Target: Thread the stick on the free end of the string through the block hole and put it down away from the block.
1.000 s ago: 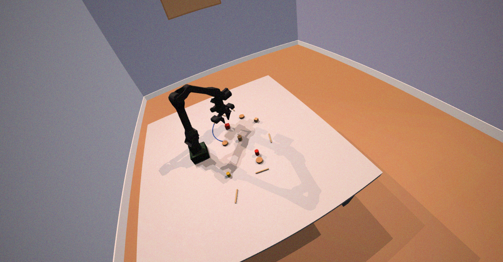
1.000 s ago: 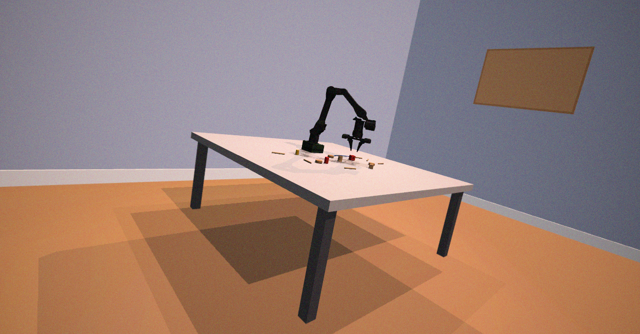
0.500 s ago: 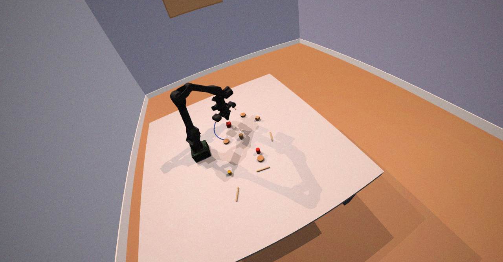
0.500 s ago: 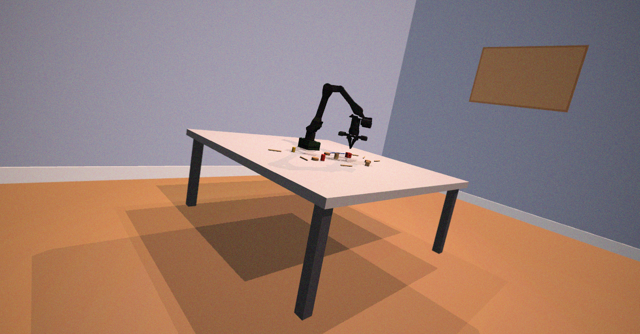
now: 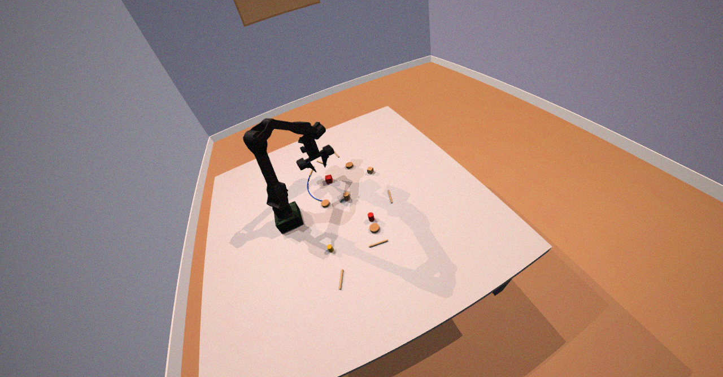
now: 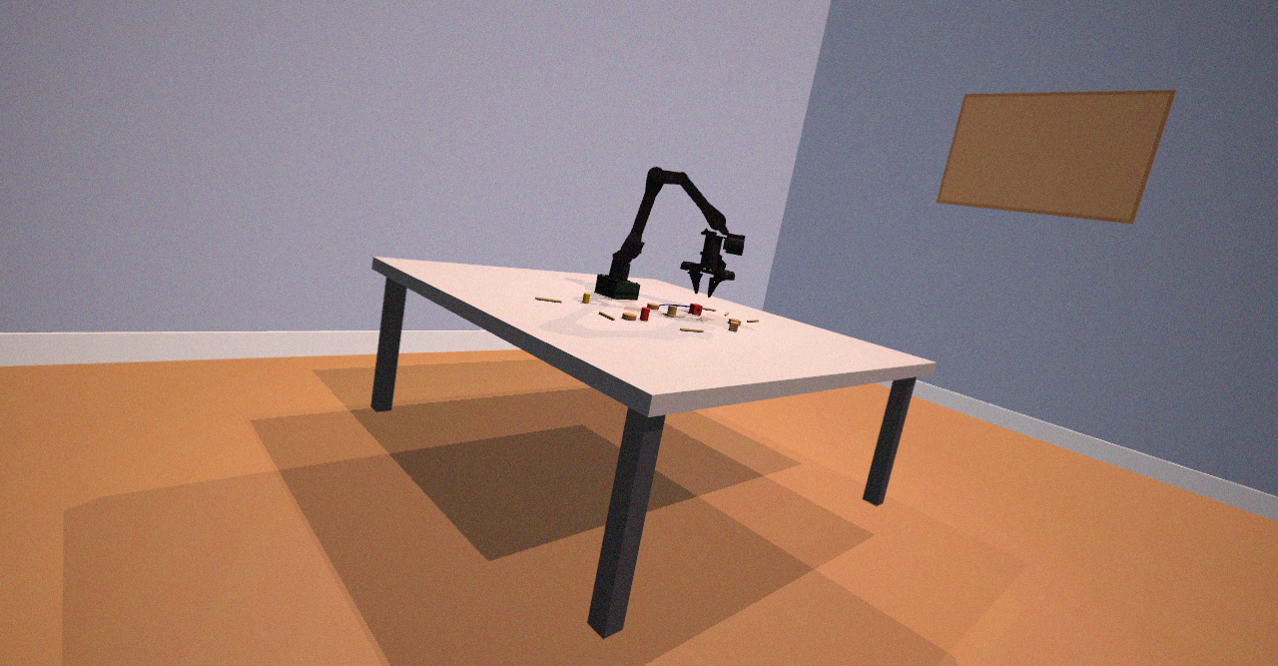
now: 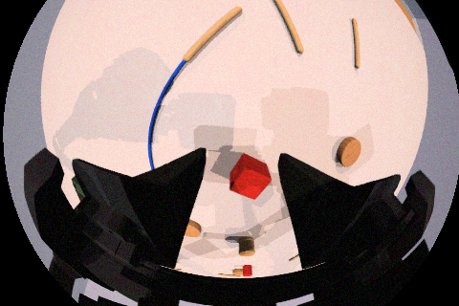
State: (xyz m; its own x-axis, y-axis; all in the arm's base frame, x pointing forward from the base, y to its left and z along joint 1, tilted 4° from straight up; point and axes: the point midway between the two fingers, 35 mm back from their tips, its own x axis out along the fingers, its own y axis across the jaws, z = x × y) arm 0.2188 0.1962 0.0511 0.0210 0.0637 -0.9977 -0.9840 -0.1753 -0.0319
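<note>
The thin wooden stick is 6 cm behind my gripper tip, 8 cm to the left of it and 6 cm below it. Also, from my gripper tip: round wooden button (4 cm behind, 18 cm to the right, 5 cm below); then wooden cylinder (7 cm ahead, 20 cm to the right, 4 cm below); then red block (2 cm ahead, 4 cm to the right, 4 cm below).
</note>
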